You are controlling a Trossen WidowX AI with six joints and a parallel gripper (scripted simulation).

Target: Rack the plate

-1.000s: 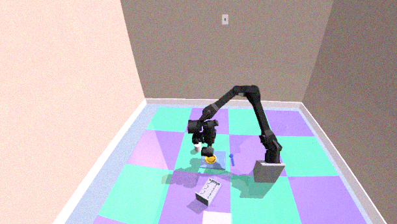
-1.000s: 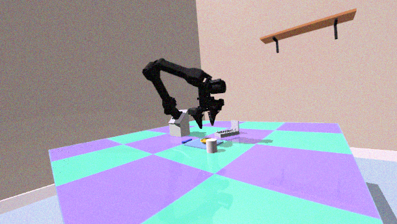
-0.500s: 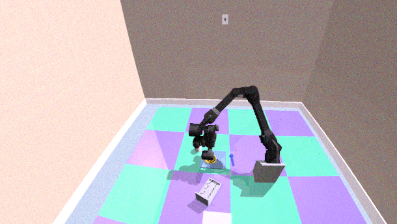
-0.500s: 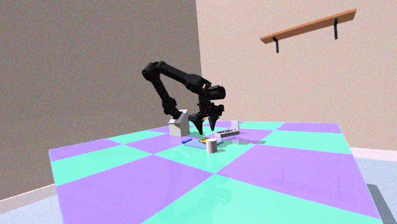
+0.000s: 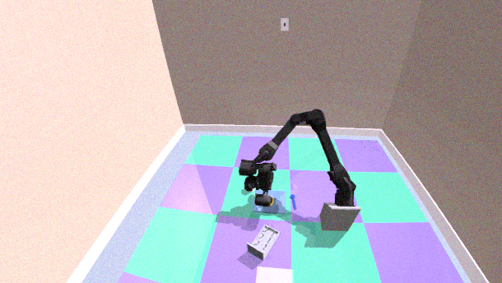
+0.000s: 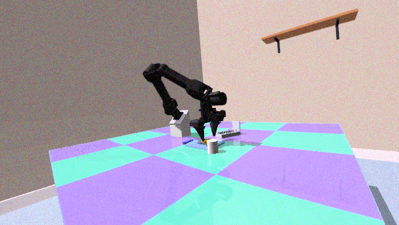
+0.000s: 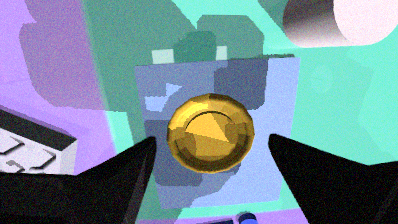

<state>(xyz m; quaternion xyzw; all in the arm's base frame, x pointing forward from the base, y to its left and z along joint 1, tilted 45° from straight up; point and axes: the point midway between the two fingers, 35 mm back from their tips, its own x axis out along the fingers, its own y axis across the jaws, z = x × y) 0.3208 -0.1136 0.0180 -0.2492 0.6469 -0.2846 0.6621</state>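
The yellow plate lies 2 cm below my gripper tip. Round my gripper tip: white cup 8 cm to the right, 8 cm ahead, 1 cm below; light blue mat 3 cm below, 2 cm behind, 1 cm to the right; dish rack 20 cm to the left, 1 cm below, 1 cm behind.
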